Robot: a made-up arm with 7 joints.
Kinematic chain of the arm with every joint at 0, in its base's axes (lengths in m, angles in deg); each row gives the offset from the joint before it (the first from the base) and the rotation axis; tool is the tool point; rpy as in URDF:
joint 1: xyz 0 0 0 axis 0.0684 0.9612 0.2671
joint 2: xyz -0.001 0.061 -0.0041 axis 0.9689 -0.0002 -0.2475
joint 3: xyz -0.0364 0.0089 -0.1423 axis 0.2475 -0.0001 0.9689
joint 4: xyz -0.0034 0 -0.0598 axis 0.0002 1 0
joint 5: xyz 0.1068 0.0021 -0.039 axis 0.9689 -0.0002 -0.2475
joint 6: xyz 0.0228 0 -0.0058 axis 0.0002 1 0
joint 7: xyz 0.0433 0 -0.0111 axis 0.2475 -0.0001 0.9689
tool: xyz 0 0 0 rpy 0 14.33 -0.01
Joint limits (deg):
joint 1: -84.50..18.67
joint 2: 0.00..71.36
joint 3: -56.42..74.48
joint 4: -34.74..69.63
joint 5: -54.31..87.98
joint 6: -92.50..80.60
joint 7: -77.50..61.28
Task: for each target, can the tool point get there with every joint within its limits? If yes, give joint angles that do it. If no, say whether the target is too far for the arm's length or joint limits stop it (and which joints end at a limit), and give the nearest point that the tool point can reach.
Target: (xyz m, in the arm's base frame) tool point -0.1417 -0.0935 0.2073
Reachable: no: joint limits stop it (at a limit: joint 1, joint 2, joint 4) | nearest point 0.1102 -0.0821 0.0467 | short by 0.299 m
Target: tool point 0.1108 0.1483 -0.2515
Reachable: yes | joints 4.43 18.68 -4.35 -5.99 48.93 33.74 -24.22
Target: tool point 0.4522 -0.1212 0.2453
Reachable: no: too far | nearest point 0.3186 -0.0471 0.0743 | short by 0.229 m
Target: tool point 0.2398 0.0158 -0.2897
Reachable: yes | joints -40.33 6.78 -25.67 45.84 -29.31 36.95 -11.88
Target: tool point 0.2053 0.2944 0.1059
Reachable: yes | joints -76.22 50.27 59.38 5.96 -41.80 48.46 -43.32
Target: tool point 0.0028 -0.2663 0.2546
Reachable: no: joint limits stop it (at a limit: joint 1, joint 2, joint 4) | nearest point 0.1313 -0.1024 0.0590 | short by 0.286 m
